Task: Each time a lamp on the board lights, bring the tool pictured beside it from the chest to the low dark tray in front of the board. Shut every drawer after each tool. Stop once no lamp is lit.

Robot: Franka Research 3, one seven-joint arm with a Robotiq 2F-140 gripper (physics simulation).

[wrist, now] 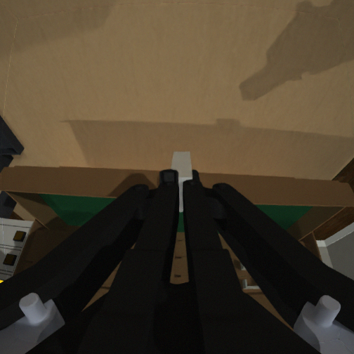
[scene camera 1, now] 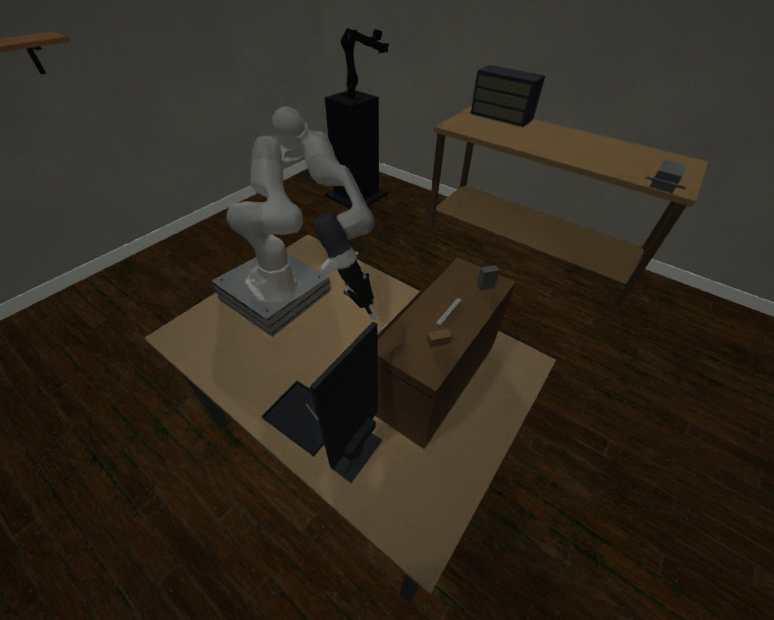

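Note:
The brown chest point(scene camera 1: 446, 363) stands on the table, right of the dark board point(scene camera 1: 348, 394), which shows from behind. The low dark tray point(scene camera 1: 289, 418) lies in front of the board. In the wrist view a drawer point(wrist: 70, 180) of the chest stands open, with green lining point(wrist: 77, 208) and a white handle point(wrist: 180, 159) on its front. My gripper point(scene camera 1: 371, 306) point(wrist: 180, 177) is shut and empty, its fingertips against the drawer's front edge right by the handle. A corner of the board's white panel point(wrist: 10, 246) shows at the lower left. Any tools in the drawer are hidden behind my fingers.
On the chest's top lie a white bar point(scene camera 1: 449, 311), a tan block point(scene camera 1: 439, 336) and a grey cube point(scene camera 1: 488, 277). A side table point(scene camera 1: 569, 148) at the back right carries a small drawer cabinet point(scene camera 1: 508, 95). A black pedestal point(scene camera 1: 354, 148) stands behind the robot.

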